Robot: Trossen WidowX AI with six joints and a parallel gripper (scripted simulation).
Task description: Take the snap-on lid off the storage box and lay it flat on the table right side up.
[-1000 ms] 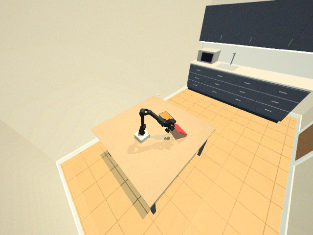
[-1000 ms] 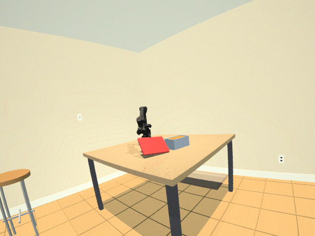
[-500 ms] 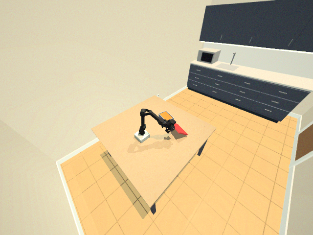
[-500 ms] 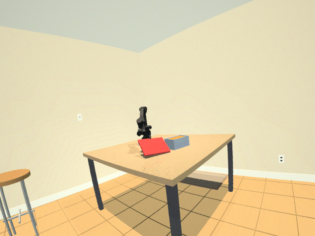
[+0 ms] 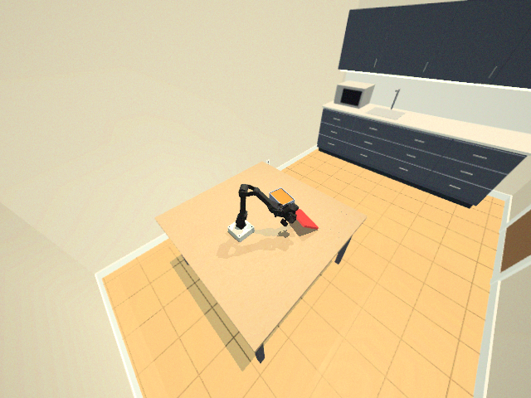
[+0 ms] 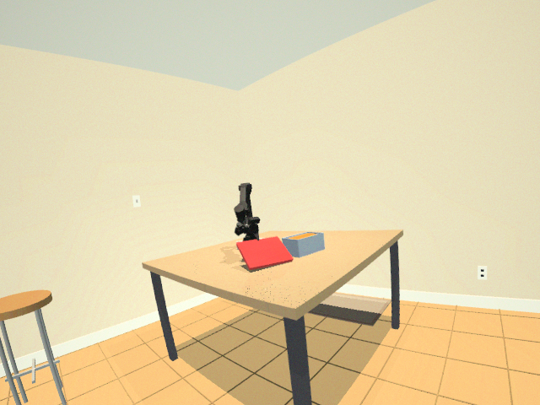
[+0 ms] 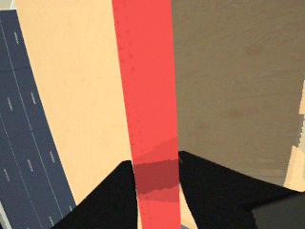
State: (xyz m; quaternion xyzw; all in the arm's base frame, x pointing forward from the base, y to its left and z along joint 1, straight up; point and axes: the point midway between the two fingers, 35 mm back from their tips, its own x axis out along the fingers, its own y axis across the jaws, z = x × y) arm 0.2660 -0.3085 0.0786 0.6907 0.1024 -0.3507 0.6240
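Right now my gripper tip is 60 mm short of the lid, 30 mm to the left of it and 40 mm above it. Round my gripper tip: storage box: 150 mm ahead, 230 mm to the left, 60 mm below.
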